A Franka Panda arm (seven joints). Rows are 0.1 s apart.
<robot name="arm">
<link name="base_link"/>
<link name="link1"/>
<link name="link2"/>
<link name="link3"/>
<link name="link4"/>
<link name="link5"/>
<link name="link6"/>
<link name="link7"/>
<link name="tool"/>
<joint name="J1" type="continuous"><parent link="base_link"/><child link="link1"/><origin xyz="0.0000 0.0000 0.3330" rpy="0.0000 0.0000 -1.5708"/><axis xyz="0 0 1"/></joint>
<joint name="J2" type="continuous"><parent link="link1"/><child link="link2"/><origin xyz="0.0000 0.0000 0.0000" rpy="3.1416 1.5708 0.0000"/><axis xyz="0 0 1"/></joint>
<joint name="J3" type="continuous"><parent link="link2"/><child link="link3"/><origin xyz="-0.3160 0.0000 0.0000" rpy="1.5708 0.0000 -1.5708"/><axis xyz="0 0 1"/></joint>
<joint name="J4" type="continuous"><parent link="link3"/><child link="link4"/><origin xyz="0.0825 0.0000 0.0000" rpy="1.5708 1.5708 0.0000"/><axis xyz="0 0 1"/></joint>
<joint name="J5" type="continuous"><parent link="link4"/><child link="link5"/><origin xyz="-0.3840 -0.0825 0.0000" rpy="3.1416 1.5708 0.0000"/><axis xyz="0 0 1"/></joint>
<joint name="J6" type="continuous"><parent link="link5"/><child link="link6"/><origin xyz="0.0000 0.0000 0.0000" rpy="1.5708 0.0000 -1.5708"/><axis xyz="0 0 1"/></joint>
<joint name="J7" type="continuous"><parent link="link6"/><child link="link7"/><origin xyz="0.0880 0.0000 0.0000" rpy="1.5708 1.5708 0.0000"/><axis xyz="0 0 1"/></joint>
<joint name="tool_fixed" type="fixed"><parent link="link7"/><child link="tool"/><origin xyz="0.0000 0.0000 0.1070" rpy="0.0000 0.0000 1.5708"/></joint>
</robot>
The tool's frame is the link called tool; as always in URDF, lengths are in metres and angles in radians. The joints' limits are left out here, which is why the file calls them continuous.
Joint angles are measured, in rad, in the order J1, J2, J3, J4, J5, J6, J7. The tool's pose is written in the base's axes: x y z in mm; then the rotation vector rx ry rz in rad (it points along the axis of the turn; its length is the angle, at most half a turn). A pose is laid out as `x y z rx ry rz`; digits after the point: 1 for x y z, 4 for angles.
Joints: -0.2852 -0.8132 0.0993 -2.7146 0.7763 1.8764 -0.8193
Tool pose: 316.1 -5.2 469.8 -2.4872 -0.4393 -0.4114
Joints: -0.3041 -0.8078 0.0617 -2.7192 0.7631 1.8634 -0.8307
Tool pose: 313.0 -22.4 466.7 -2.4763 -0.4013 -0.4145
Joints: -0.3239 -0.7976 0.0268 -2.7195 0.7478 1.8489 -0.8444
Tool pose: 310.2 -39.0 463.6 -2.4664 -0.3696 -0.4145
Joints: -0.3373 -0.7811 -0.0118 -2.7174 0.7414 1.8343 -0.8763
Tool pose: 308.2 -54.4 460.0 -2.4430 -0.3580 -0.4234
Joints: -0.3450 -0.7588 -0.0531 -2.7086 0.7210 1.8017 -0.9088
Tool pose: 305.4 -68.3 456.0 -2.4178 -0.3656 -0.4083
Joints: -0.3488 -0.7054 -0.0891 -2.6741 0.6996 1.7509 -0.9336
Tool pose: 308.7 -81.1 452.7 -2.3841 -0.3750 -0.3623
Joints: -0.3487 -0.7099 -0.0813 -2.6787 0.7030 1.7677 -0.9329
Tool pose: 309.6 -79.7 452.7 -2.3949 -0.3742 -0.3744
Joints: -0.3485 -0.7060 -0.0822 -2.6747 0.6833 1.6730 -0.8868
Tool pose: 302.1 -71.2 449.0 -2.3558 -0.3608 -0.2525
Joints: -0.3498 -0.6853 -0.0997 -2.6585 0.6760 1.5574 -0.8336
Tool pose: 294.9 -67.6 447.2 -2.2869 -0.3210 -0.1238
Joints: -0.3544 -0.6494 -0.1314 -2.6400 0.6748 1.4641 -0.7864
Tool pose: 290.0 -72.3 444.0 -2.2151 -0.2587 -0.0226
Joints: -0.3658 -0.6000 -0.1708 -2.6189 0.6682 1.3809 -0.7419
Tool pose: 285.8 -83.8 438.4 -2.1443 -0.1816 0.0715
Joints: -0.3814 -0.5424 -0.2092 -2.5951 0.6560 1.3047 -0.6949
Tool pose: 281.8 -98.1 431.2 -2.0776 -0.0969 0.1664
